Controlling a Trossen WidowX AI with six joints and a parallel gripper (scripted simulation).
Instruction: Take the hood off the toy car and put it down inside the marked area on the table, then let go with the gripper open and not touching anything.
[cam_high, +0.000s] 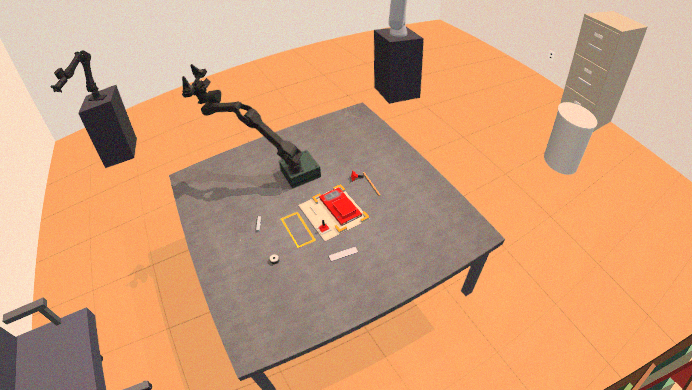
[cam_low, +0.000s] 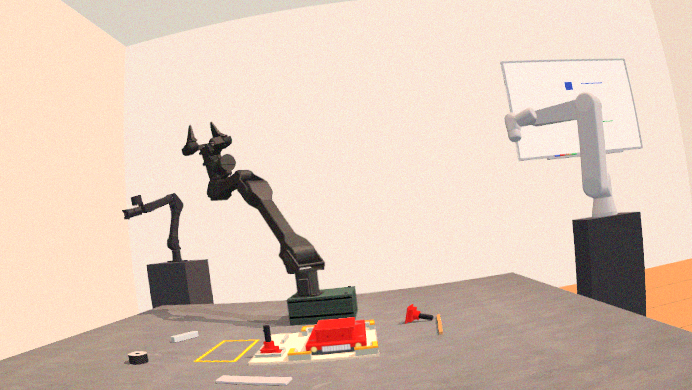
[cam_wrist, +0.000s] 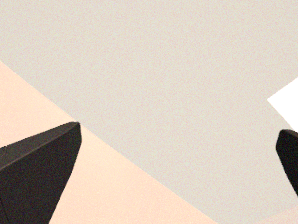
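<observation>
Right now the hood is 58 cm ahead of my gripper tip, 56 cm to the left of it and 59 cm below it.
</observation>
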